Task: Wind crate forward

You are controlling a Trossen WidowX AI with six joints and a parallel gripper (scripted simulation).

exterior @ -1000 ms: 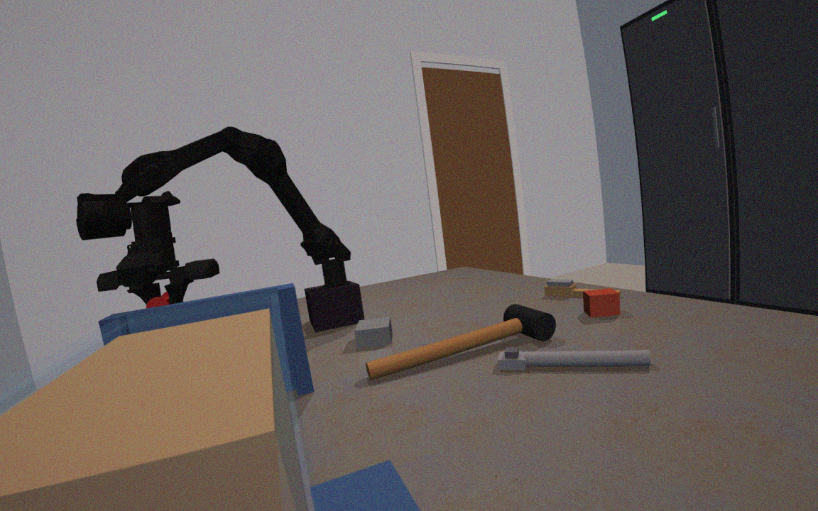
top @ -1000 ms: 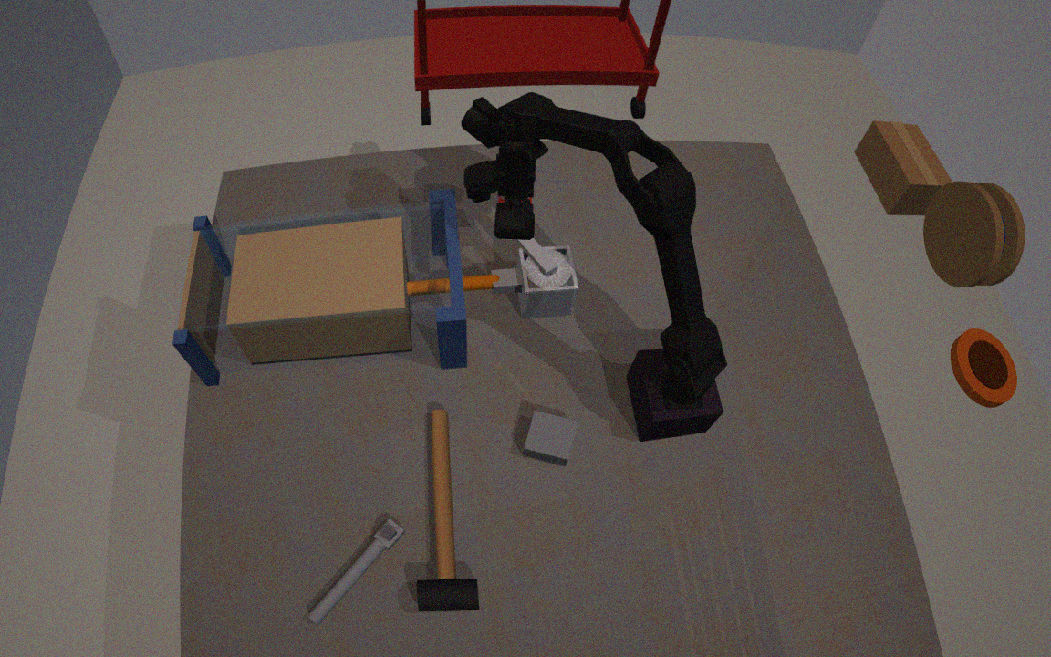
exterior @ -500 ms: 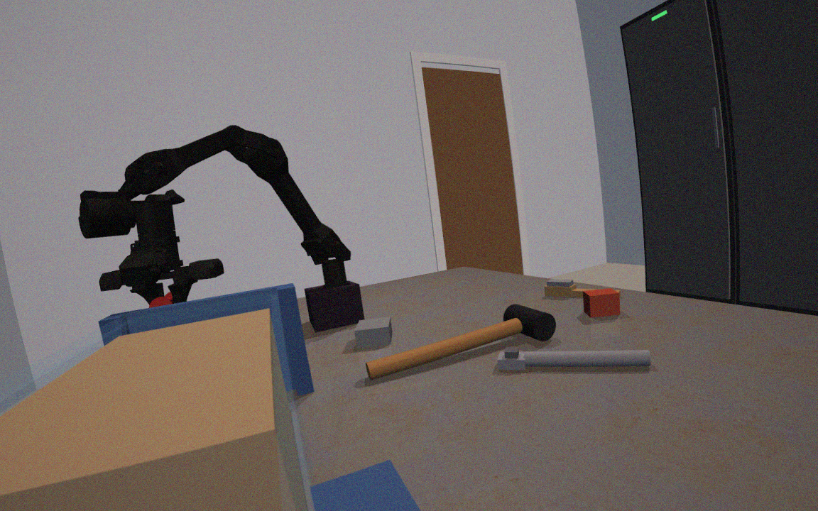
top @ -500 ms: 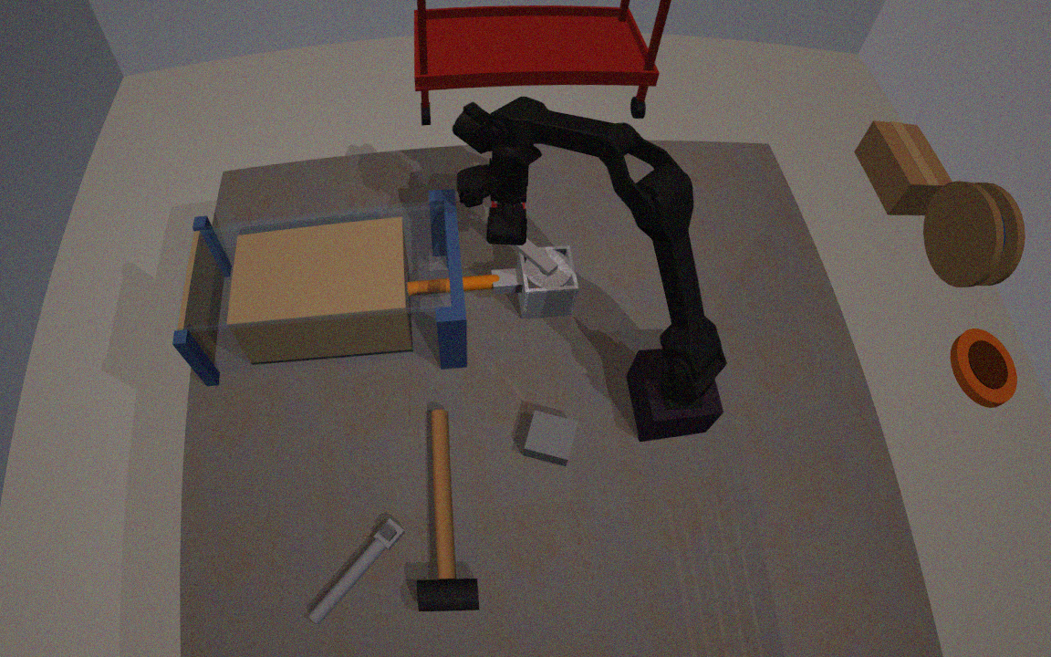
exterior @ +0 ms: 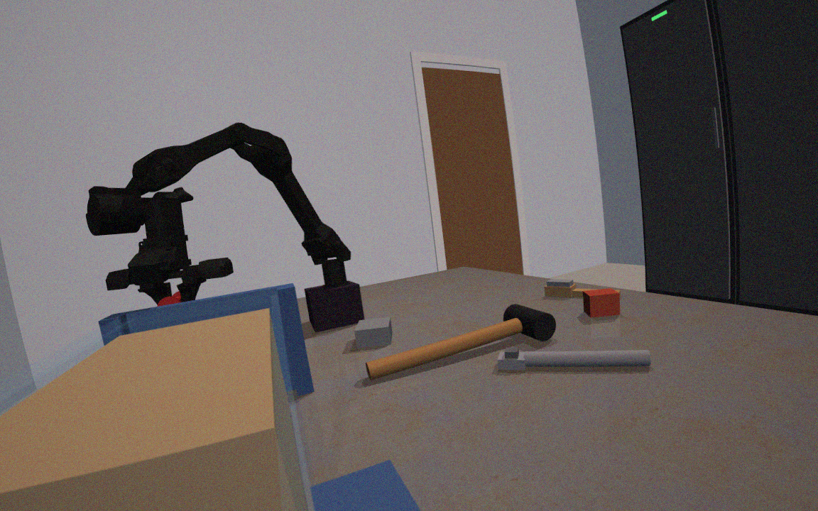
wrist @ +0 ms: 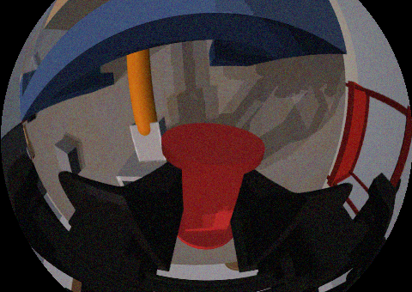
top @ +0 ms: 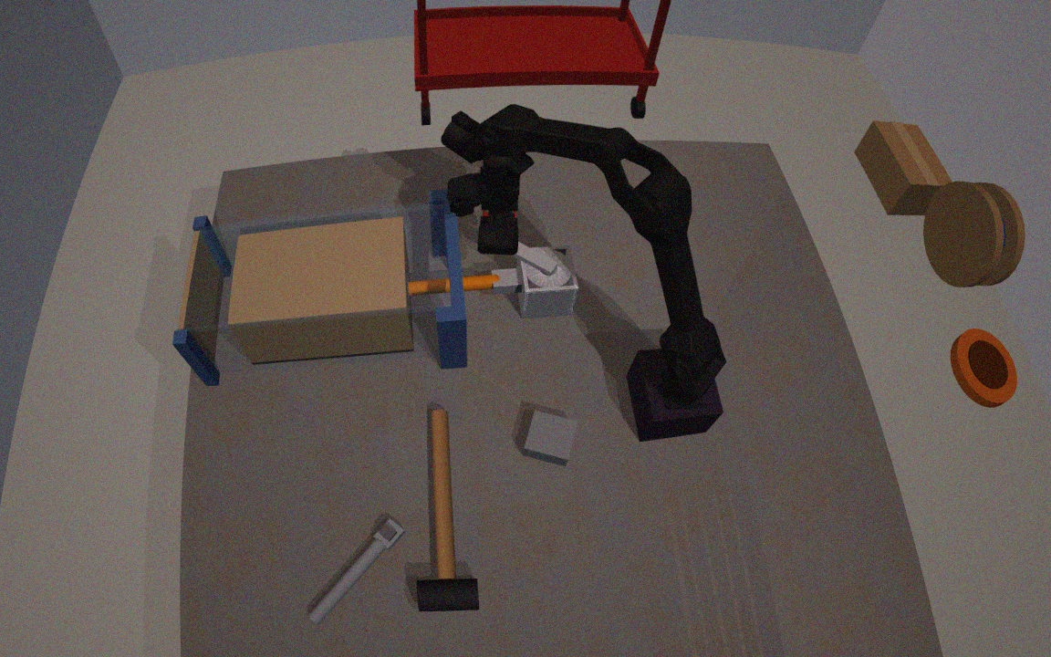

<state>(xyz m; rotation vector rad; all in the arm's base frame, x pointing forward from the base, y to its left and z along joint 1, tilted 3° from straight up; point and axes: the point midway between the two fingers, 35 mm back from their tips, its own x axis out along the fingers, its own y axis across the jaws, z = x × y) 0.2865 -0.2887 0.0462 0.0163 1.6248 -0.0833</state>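
Right now the winch handle is 30 mm behind my gripper tip, 20 mm to the left of it and 10 mm below it. Round my gripper tip: grey winch: 100 mm behind, 80 mm below, 50 mm to the left; then red knob: 20 mm above; then blue steel frame: 70 mm to the left, 70 mm ahead, 10 mm below.
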